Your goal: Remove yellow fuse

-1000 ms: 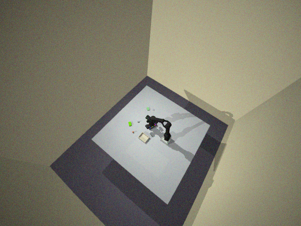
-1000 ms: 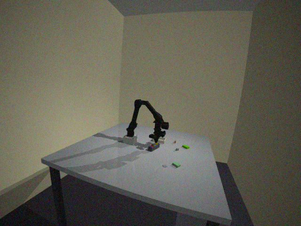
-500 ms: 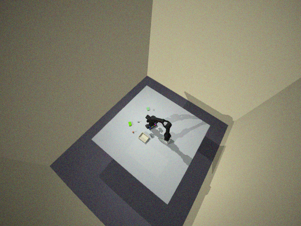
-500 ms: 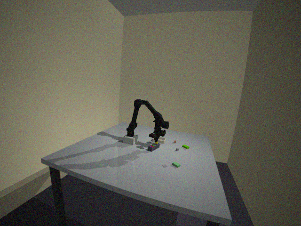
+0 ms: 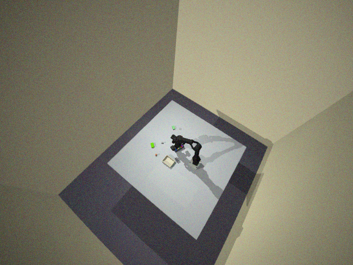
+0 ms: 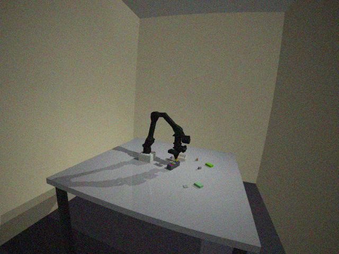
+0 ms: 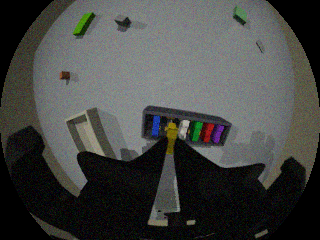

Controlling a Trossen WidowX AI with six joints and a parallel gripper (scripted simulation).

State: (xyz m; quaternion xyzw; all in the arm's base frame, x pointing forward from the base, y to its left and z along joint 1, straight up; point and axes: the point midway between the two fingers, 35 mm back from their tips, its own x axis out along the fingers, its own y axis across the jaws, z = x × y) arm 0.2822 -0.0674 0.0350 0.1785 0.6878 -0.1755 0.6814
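My gripper tip is now 19 cm to the right of the cream tray, 7 cm above it and 2 cm short of it. Also, from my gripper tip: yellow fuse (1 cm below).
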